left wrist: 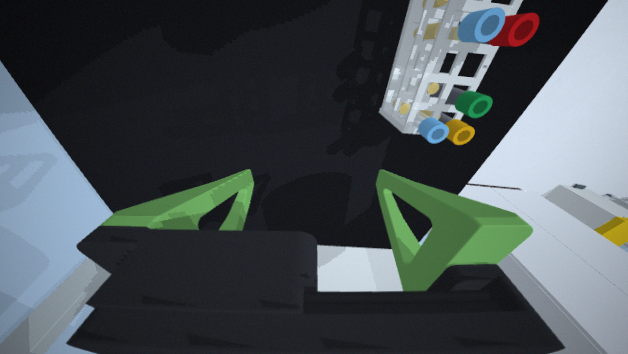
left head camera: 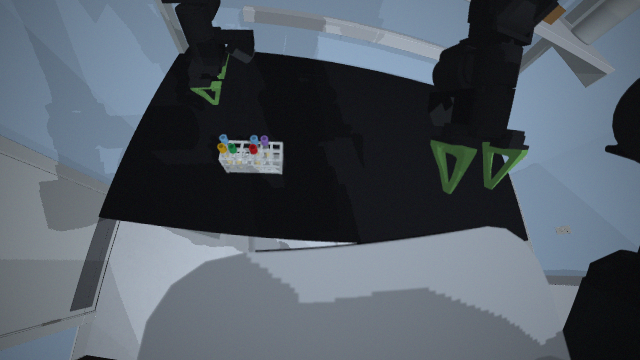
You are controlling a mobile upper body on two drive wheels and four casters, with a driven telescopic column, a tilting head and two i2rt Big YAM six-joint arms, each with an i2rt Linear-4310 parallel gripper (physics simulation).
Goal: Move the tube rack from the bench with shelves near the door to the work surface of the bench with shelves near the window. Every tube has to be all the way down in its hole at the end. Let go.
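Places are measured from the left arm's base along level axes (x right, y back, z down), in metres.
Where they show: left gripper, fingertip midpoint: (left wrist: 314, 176) (left head camera: 218, 90); right gripper, fingertip midpoint: (left head camera: 468, 190).
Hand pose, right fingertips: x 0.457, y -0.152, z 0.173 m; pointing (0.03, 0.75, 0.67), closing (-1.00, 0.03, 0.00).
After its pixels a point has its place.
The white tube rack (left head camera: 281, 159) @(x 0.166, y -0.329, z 0.413 m) (left wrist: 398, 120) @(x 0.011, y -0.388, z 0.435 m) stands upright on the black bench top (left head camera: 310, 210) @(x 0.244, y -0.209, z 0.495 m) (left wrist: 225, 100) @(x 0.019, y -0.619, z 0.496 m), left of the middle in the head view. Several tubes stand in it, with blue, purple, yellow, green and red caps above its top plate; whether each is fully down cannot be told. My left gripper (left head camera: 218, 90) @(x 0.001, y -0.492, z 0.331 m) (left wrist: 314, 176) @(x 0.001, y -0.492, z 0.331 m) is open and empty. It hangs above the bench, behind the rack's left end in the head view; in the left wrist view the rack is beyond the right finger. My right gripper (left head camera: 469, 190) @(x 0.457, y -0.152, z 0.173 m) is open and empty, far right of the rack.
A pale rail (left head camera: 345, 30) @(x 0.394, y -0.833, z 0.323 m) runs behind the bench in the head view. A white shelf (left head camera: 580, 47) @(x 0.966, y -0.506, z 0.039 m) is at the upper right. A large grey rounded shape (left head camera: 360, 325) covers the lower middle. In the left wrist view a yellow object (left wrist: 615, 231) @(x -0.990, y 1.930, z 0.960 m) shows at the right edge.
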